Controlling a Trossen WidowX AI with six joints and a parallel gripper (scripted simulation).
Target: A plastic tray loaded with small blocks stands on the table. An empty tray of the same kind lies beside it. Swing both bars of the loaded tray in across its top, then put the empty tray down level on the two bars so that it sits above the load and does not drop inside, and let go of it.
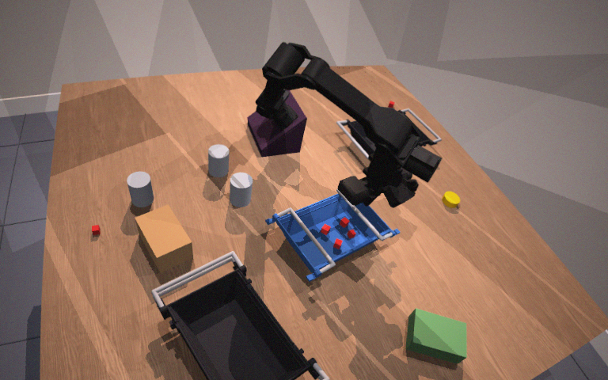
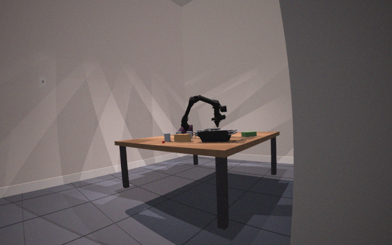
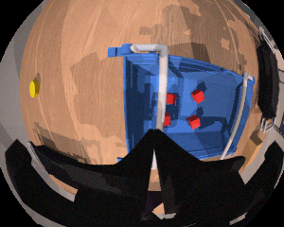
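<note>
My gripper tip is 260 mm past the black tray, 290 mm to the right of it and 50 mm above it. Round my gripper tip: yellow disc: 20 mm ahead, 340 mm to the left, 80 mm below; tan box: 110 mm behind, 460 mm to the right, 60 mm below; green block: 330 mm ahead, 70 mm below.
</note>
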